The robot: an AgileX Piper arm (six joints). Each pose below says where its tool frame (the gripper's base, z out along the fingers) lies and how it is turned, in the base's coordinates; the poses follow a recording.
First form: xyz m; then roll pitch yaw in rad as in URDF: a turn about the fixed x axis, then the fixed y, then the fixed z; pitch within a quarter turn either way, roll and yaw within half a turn.
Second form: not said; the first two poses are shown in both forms.
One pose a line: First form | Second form
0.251 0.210 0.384 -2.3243 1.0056 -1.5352 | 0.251 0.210 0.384 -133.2 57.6 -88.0
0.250 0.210 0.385 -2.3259 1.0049 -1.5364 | 0.250 0.210 0.385 -133.3 57.6 -88.0
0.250 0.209 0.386 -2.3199 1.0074 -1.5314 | 0.250 0.209 0.386 -132.9 57.7 -87.7
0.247 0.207 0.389 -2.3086 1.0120 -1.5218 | 0.247 0.207 0.389 -132.3 58.0 -87.2
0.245 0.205 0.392 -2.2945 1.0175 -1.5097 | 0.245 0.205 0.392 -131.5 58.3 -86.5
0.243 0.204 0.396 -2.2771 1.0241 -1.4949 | 0.243 0.204 0.396 -130.5 58.7 -85.7
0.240 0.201 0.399 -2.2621 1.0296 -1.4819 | 0.240 0.201 0.399 -129.6 59.0 -84.9
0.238 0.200 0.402 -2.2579 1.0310 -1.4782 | 0.238 0.200 0.402 -129.4 59.1 -84.7
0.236 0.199 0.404 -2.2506 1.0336 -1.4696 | 0.236 0.199 0.404 -128.9 59.2 -84.2
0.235 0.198 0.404 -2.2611 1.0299 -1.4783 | 0.235 0.198 0.404 -129.6 59.0 -84.7
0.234 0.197 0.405 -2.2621 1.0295 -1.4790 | 0.234 0.197 0.405 -129.6 59.0 -84.7
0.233 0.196 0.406 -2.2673 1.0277 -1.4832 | 0.233 0.196 0.406 -129.9 58.9 -85.0
